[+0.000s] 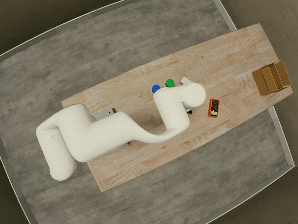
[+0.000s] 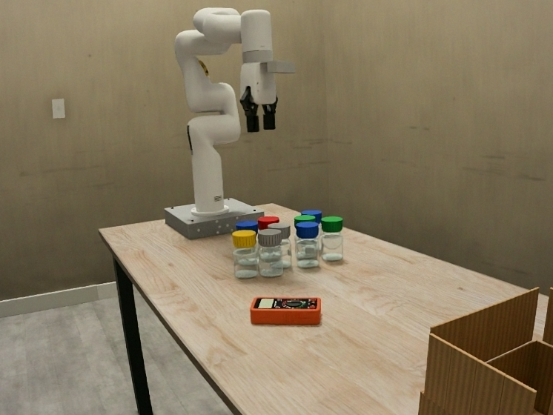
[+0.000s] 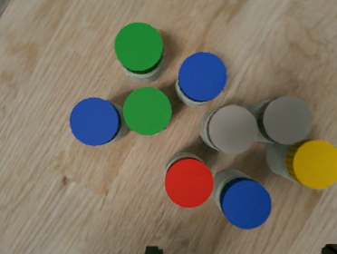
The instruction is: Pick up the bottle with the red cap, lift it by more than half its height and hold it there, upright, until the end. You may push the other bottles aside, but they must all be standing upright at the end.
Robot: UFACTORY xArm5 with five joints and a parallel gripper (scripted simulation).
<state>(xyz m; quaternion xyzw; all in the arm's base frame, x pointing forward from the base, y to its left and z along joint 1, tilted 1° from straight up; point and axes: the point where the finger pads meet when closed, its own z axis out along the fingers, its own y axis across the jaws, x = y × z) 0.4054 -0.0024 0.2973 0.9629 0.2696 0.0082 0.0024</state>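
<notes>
My gripper is now 1 cm to the right of the red-capped bottle and 30 cm above it. From my hand the other things lie so: orange multimeter: 35 cm ahead, 14 cm to the right, 33 cm below; then yellow-capped bottle: 9 cm ahead, 10 cm to the right, 30 cm below.
</notes>
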